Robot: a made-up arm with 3 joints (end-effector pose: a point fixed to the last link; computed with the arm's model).
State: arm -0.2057 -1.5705 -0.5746
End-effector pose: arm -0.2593 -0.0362 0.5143 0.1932 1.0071 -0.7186
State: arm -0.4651 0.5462 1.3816
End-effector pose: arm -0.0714 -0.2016 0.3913 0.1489 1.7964 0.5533
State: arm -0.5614 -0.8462 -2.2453
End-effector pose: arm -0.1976 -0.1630 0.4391 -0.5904 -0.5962 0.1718
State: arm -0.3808 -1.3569 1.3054
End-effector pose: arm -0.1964 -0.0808 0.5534 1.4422 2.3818 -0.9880
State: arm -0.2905 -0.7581 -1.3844
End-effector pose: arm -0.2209 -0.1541 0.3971 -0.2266 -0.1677 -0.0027
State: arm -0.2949 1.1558 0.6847
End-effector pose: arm 0.0237 -0.1768 0.3811 -0.2063 0.4988 1.0896
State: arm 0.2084 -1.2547 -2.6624
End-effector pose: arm -0.2202 -0.1326 0.4027 -0.9657 -1.2900 -0.1600
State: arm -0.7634 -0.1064 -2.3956
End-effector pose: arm -0.1167 -0.1945 0.3718 -0.2746 -1.2041 0.4041
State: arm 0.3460 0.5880 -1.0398
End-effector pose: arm 0.0265 -0.1822 0.4004 -0.2421 -1.4703 0.8506
